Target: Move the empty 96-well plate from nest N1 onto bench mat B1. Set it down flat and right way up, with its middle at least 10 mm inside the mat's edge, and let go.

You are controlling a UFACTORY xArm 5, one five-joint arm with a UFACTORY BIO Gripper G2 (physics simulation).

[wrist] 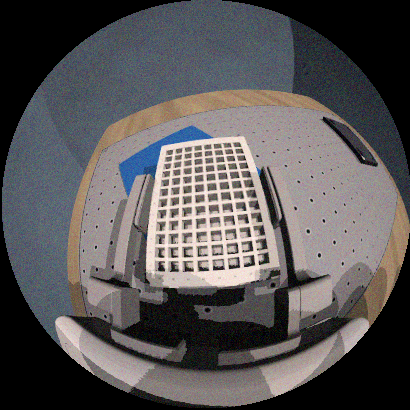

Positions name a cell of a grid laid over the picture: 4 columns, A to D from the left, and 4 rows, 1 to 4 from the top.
my gripper: C2
white 96-well plate: C3
blue bench mat: B2
black nest: D2
